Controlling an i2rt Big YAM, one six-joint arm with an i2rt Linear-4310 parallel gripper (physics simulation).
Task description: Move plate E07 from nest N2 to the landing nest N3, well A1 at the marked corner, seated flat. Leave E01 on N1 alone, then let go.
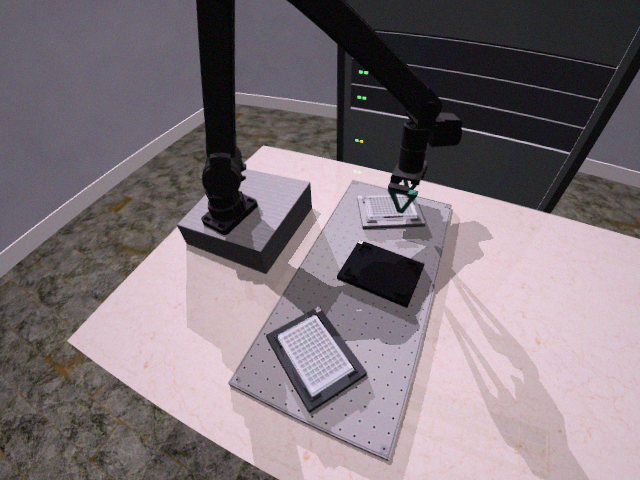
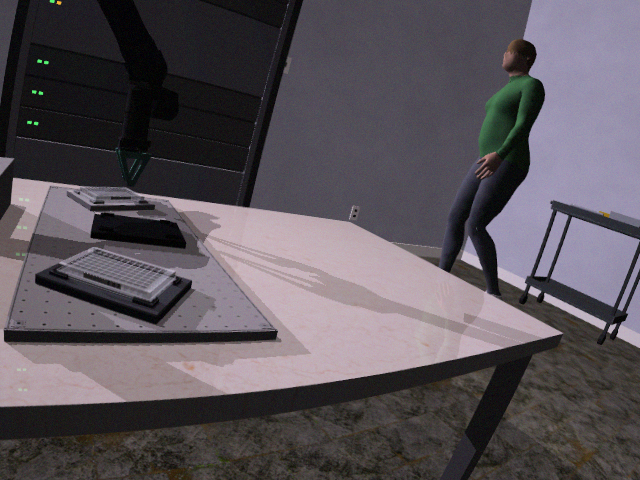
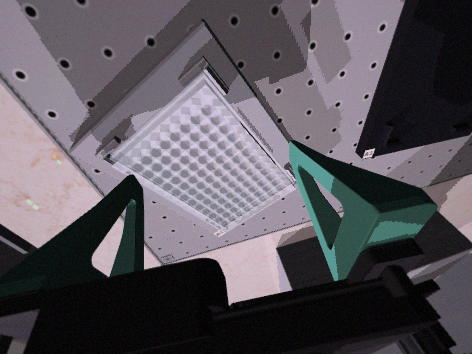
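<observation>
A clear 96-well plate (image 1: 379,205) (image 2: 111,194) (image 3: 200,150) lies in the grey far nest (image 1: 392,224) (image 2: 144,207) (image 3: 200,42). A second clear plate (image 1: 315,353) (image 2: 118,271) lies in the dark grey near nest (image 1: 333,388) (image 2: 93,293). The black middle nest (image 1: 382,273) (image 2: 138,229) (image 3: 430,75) holds no plate; its A1 tag (image 1: 360,242) (image 3: 369,153) marks one corner. Plate and nest numbers cannot be read. My gripper (image 1: 402,207) (image 2: 131,182) (image 3: 213,164) is open and empty above the far plate, green fingertips pointing down, apart from it.
All three nests stand on a perforated grey board (image 1: 382,351) (image 2: 222,316) (image 3: 300,25). The arm's base stands on a grey block (image 1: 279,206) beside the board. A dark equipment rack (image 1: 340,103) stands behind the table. A person in green (image 2: 509,118) and a cart (image 2: 573,210) are beyond the table.
</observation>
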